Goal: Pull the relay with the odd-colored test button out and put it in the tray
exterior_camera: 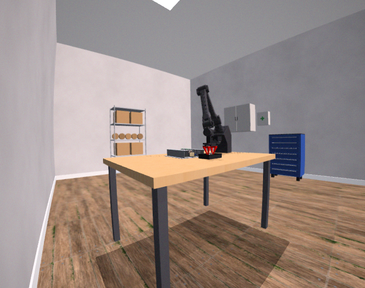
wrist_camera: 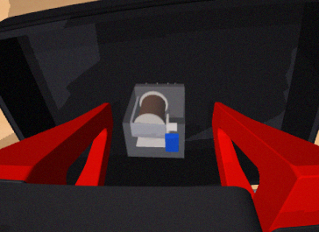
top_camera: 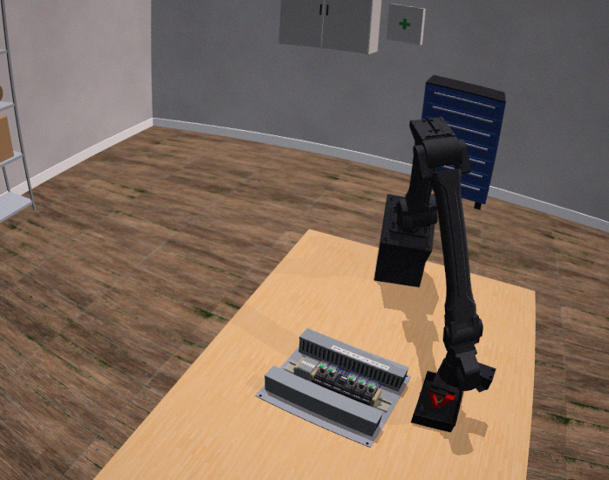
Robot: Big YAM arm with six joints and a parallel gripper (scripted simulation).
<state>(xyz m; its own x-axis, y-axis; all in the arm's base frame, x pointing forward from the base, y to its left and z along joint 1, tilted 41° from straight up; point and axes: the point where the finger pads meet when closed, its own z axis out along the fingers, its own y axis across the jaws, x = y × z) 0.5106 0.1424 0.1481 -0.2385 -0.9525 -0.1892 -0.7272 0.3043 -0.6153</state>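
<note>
Now: the relay right at my hand. From my hand the other things lie so: black tray (10 mm below).
</note>
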